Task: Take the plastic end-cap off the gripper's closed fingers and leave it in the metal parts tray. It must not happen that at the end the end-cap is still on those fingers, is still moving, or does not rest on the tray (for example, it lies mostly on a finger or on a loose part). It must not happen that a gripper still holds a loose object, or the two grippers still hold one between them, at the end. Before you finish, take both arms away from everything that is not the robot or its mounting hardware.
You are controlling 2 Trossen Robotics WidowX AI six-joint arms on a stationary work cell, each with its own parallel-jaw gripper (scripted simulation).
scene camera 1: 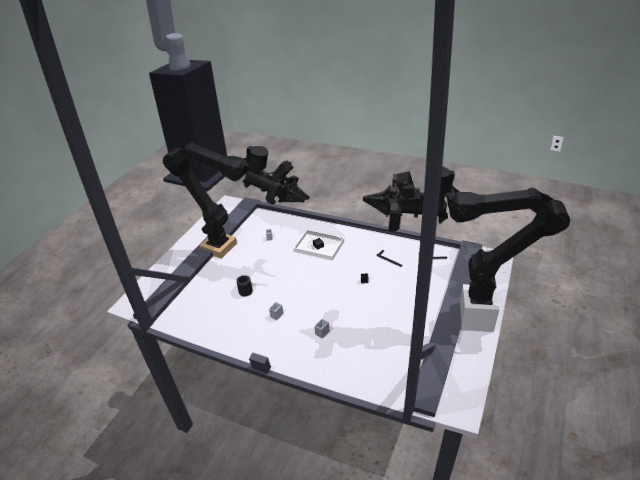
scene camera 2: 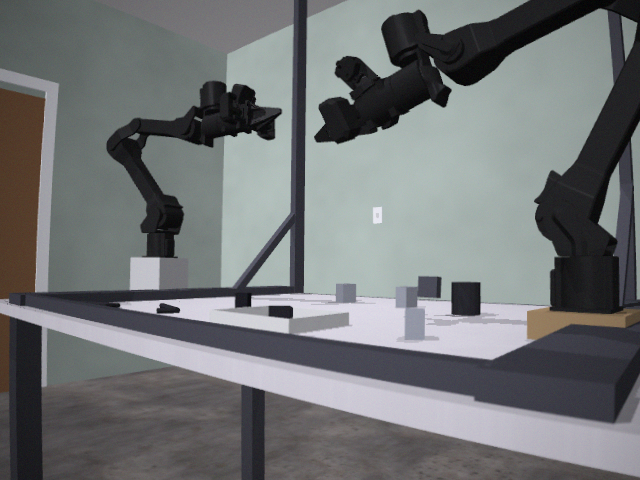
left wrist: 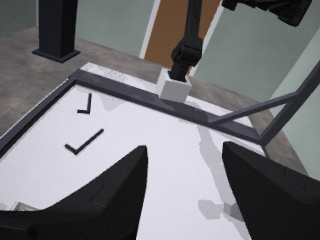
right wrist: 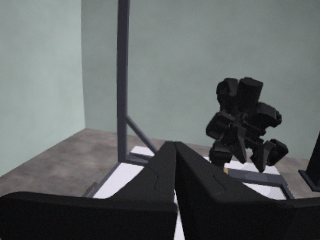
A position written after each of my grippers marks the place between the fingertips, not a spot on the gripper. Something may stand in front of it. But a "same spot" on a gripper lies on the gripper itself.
My left gripper shows in scene camera 1, in scene camera 2 [322,137], in the left wrist view [184,151] and in the right wrist view. The same spot on my left gripper: [right wrist: 233,140] is [scene camera 1: 284,195].
